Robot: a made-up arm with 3 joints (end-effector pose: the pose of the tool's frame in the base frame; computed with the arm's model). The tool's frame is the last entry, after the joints.
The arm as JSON. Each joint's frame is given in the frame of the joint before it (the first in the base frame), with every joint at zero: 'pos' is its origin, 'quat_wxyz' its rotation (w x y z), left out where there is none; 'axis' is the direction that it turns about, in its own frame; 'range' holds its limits. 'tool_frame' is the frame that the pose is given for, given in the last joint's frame.
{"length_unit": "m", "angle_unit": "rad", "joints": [
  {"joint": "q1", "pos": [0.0, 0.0, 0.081], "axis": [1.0, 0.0, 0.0], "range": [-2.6, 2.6]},
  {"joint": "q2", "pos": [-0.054, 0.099, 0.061], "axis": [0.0, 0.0, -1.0], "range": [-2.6, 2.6]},
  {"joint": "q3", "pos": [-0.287, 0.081, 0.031], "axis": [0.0, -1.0, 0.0], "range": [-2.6, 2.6]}
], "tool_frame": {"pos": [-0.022, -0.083, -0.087]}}
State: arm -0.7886 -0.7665 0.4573
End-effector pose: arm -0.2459 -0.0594 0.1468 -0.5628 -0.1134 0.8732
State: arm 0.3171 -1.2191 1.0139
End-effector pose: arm -0.1296 -0.1156 0.0718 0.8758 -1.0666 0.9746
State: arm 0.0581 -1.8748 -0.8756
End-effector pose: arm 0.0580 -0.2541 0.1195 -0.7730 0.5445 1.7476
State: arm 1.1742 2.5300 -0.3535
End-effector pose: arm 0.2214 0.0972 0.3597 0.8708 1.6171 -2.1565
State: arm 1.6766 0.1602 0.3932
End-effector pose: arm -0.3248 -0.0181 0.2206 1.6176 -0.1623 -0.4454
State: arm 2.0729 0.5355 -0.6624
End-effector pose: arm -0.3628 -0.1671 0.3086 2.1057 0.9530 0.3620
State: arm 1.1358 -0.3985 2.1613
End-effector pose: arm -0.2398 -0.1030 0.1493 1.0522 -2.0734 -1.0287
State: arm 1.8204 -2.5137 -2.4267
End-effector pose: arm 0.2121 -0.1441 -0.0504 -1.0008 -0.1849 0.9384
